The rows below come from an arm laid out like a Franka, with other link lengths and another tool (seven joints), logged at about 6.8 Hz.
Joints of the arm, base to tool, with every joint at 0 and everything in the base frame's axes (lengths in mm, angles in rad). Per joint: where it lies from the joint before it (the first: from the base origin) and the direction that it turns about. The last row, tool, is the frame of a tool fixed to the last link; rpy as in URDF.
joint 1: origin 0 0 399.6 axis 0 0 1
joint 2: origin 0 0 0 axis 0 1 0
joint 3: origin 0 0 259.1 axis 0 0 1
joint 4: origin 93.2 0 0 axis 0 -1 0
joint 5: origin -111.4 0 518.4 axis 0 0 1
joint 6: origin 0 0 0 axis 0 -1 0
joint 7: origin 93.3 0 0 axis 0 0 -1
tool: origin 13 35 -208.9 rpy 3.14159 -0.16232 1.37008
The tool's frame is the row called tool.
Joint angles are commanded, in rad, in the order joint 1, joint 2, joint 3, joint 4, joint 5, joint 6, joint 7. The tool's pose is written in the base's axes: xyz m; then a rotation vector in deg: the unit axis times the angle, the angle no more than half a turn. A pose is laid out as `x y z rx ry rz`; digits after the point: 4 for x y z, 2 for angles.
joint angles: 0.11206, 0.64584, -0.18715, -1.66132, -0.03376, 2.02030, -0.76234
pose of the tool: 0.7068 -0.0352 0.0662 -82.06 -138.53 14.09
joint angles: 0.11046, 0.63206, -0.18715, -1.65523, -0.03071, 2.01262, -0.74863
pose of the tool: 0.7130 -0.0350 0.0785 -83.58 -138.42 13.33
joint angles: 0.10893, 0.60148, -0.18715, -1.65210, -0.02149, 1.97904, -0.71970
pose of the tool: 0.7176 -0.0330 0.1007 -86.22 -136.80 12.40
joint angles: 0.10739, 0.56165, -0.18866, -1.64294, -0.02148, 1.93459, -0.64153
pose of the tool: 0.7256 -0.0328 0.1320 -92.39 -133.70 11.94
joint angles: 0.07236, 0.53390, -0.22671, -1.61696, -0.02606, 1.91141, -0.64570
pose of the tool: 0.7346 -0.0865 0.1673 -97.74 -132.26 11.22
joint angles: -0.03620, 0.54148, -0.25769, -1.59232, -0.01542, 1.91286, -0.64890
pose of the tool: 0.7252 -0.1875 0.1773 -107.07 -126.06 9.53
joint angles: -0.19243, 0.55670, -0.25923, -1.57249, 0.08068, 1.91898, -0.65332
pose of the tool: 0.7007 -0.2867 0.1783 -117.74 -114.73 0.81
